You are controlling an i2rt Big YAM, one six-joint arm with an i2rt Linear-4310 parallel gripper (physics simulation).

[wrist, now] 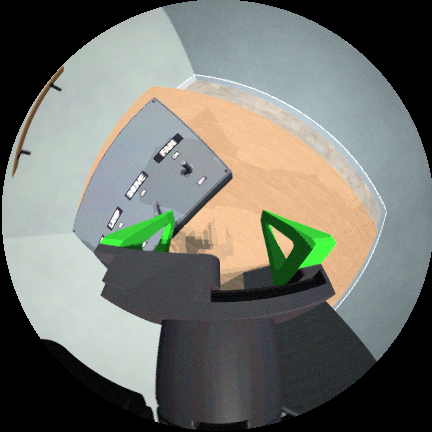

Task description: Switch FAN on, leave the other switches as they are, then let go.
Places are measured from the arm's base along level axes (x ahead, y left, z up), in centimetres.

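Where they show: gripper, fingertip midpoint: (217, 214).
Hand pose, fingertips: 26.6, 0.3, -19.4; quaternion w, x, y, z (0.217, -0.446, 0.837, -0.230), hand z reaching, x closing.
Things, the pixels of their top centre, and the offset from my fingertips, as dx, dy, dz. "spot": a spot on its surface instead. Level surfaces: height alone.
- wooden table at its surface level: dz -22.9
- OFF label at a spot on its surface: (201, 180) spot: +10.2, +1.1, -15.2
- DRIVE switch at a spot on its surface: (157, 207) spot: +9.6, +12.6, -11.6
- DRIVE label at its top centre: (133, 185) +17.5, +14.9, -9.6
- LAMP label at its top centre: (112, 218) +14.9, +26.7, -9.6
The grey switch panel (117, 145) lies at an angle on the wooden table (300, 200), left of the centre of the wrist view. Its FAN switch (186, 168) stands near the panel's right corner, with its small dark lever leaning towards the ON label (175, 155) and away from the OFF label (201, 180). The DRIVE switch (157, 207) shows in part just above the left green finger. The LAMP switch and the end switch are hidden behind the finger and gripper body. My gripper (217, 214) is open and empty, apart from the FAN lever.
The DRIVE label (136, 185) and LAMP label (115, 218) show along the panel's left part. A pale raised border runs beyond the table's far right edge. A brown rail (31, 120) with dark brackets is on the wall at far left.
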